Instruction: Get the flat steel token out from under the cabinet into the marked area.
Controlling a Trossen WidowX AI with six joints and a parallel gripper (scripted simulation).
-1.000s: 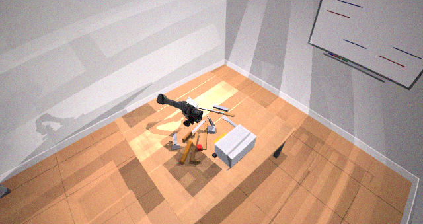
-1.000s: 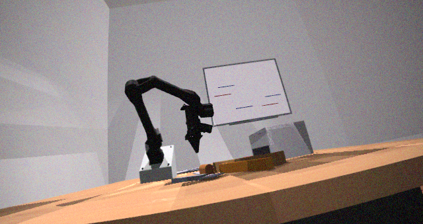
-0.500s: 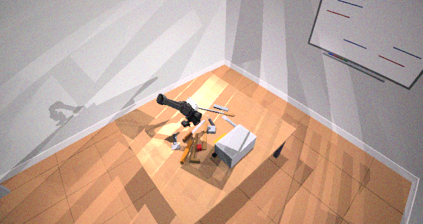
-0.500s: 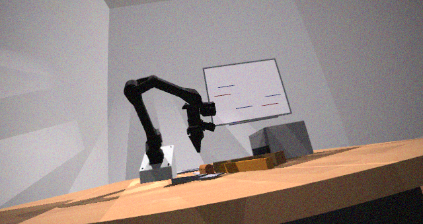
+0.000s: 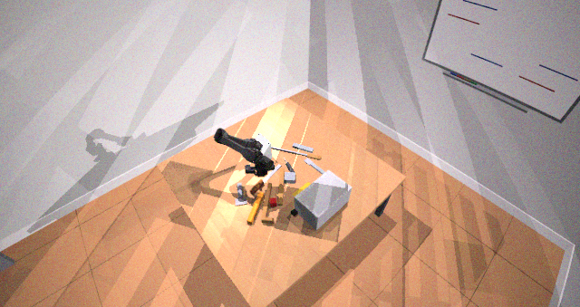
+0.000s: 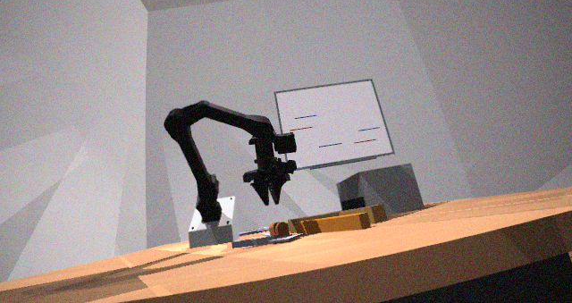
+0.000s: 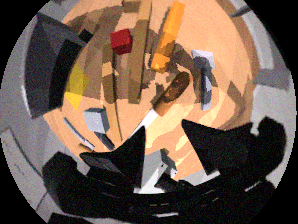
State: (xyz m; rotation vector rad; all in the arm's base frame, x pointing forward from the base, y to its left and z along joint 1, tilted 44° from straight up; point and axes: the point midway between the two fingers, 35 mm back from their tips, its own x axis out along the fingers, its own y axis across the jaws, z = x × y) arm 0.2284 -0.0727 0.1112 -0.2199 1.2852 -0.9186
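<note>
Now: the orange bar 140 mm ahead of my gripper tip, 140 mm to the right of it and 80 mm below it. The rest, counted from my gripper tip: thin wooden stick 100 mm ahead, 90 mm to the left, 80 mm below; red block 180 mm ahead, 30 mm to the right, 70 mm below; grey block 80 mm ahead, 170 mm to the left, 70 mm below.
</note>
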